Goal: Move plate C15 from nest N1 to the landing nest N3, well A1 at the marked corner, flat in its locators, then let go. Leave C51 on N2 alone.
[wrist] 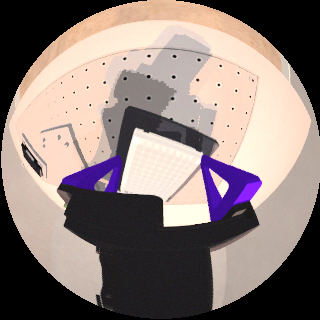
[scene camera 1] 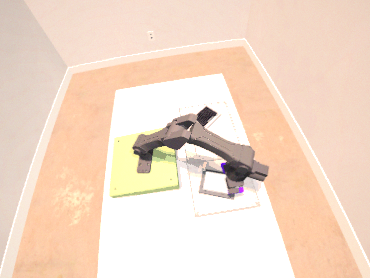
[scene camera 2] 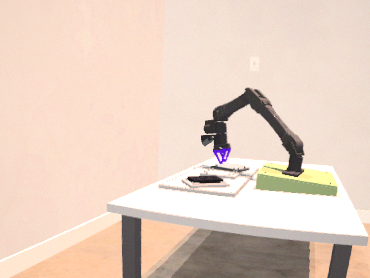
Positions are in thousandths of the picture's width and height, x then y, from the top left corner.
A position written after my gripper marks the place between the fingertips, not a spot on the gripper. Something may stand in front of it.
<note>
My gripper (wrist: 502,495) is open, holding nothing. Also in view: a white multi-well plate (wrist: 486,514).
</note>
